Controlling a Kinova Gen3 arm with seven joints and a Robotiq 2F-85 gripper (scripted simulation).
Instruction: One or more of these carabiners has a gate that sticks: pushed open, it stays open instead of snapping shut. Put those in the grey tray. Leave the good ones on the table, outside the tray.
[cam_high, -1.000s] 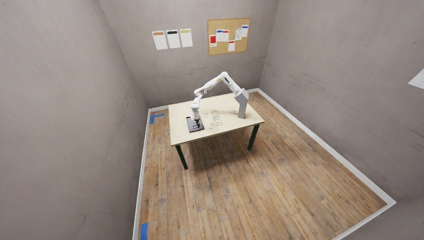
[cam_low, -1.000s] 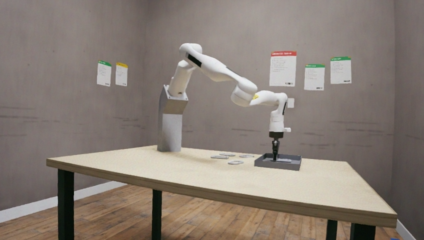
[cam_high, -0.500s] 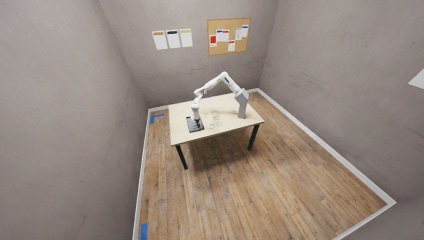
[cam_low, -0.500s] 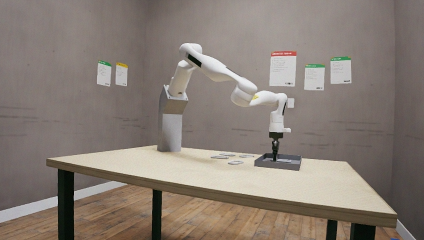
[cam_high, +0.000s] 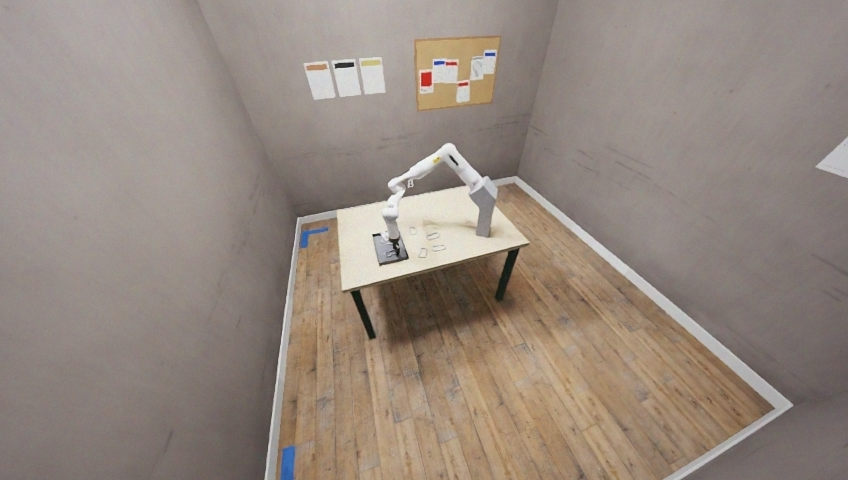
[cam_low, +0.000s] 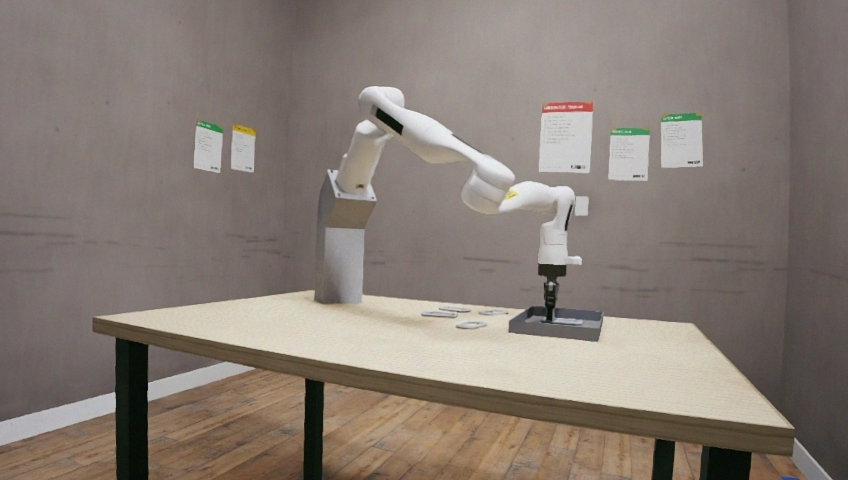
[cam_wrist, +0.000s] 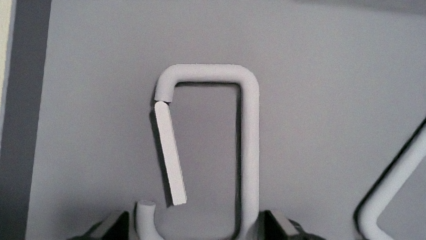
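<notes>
The carabiner gate lies 5 cm ahead of my hand, 1 cm to the left of it and 1 cm below it. From my hand the other things lie so: grey tray 2 cm ahead, 7 cm to the right, 1 cm below.
</notes>
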